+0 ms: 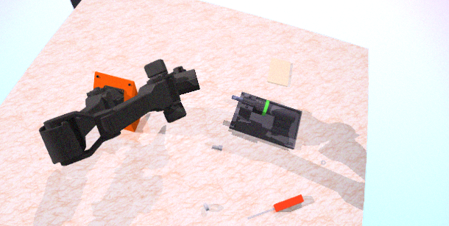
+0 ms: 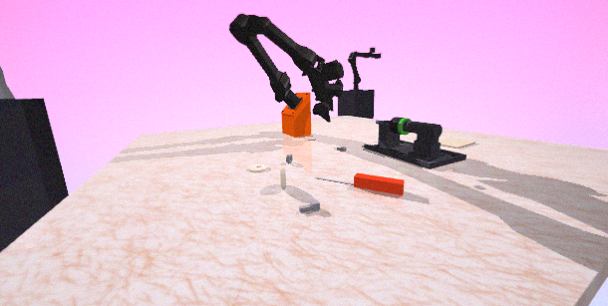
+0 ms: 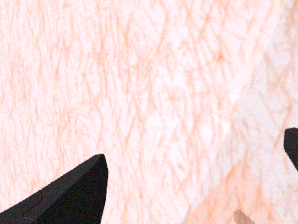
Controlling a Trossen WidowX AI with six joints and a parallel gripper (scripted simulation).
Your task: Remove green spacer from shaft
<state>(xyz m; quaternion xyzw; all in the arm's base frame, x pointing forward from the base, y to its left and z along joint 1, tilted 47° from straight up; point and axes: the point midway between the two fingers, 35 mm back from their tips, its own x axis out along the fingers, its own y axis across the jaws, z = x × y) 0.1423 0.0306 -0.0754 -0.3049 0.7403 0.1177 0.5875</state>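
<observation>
Right now the blue-grey shaft is 280 mm ahead of my gripper tip, 30 mm to the left of it and 10 mm below it. The rest, counted from my gripper tip: beige pad (360 mm ahead, 250 mm to the left, 80 mm below); green spacer (320 mm ahead, 30 mm to the left, 10 mm below).
</observation>
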